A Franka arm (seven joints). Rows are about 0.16 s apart.
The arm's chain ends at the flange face. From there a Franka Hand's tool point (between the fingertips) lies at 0.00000 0.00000 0.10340 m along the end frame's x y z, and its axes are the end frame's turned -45 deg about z.
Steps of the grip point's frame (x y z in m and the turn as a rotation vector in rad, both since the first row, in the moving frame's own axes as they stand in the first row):
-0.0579, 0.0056, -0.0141, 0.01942, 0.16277, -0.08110
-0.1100, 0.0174, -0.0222, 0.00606, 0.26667, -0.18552
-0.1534, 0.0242, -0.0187, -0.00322, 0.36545, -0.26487
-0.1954, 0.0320, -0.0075, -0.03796, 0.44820, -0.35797
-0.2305, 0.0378, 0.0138, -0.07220, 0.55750, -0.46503
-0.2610, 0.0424, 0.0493, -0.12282, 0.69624, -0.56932
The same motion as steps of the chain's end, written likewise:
-0.0469, 0.0586, -0.0127, 0.12883, 0.10136, -0.08110
-0.0824, 0.1114, -0.0186, 0.19285, 0.18428, -0.18552
-0.1140, 0.1547, -0.0119, 0.25614, 0.26069, -0.26487
-0.1439, 0.1954, 0.0027, 0.29008, 0.34377, -0.35797
-0.1704, 0.2324, 0.0294, 0.34316, 0.44527, -0.46503
-0.1954, 0.2668, 0.0734, 0.40547, 0.57916, -0.56932

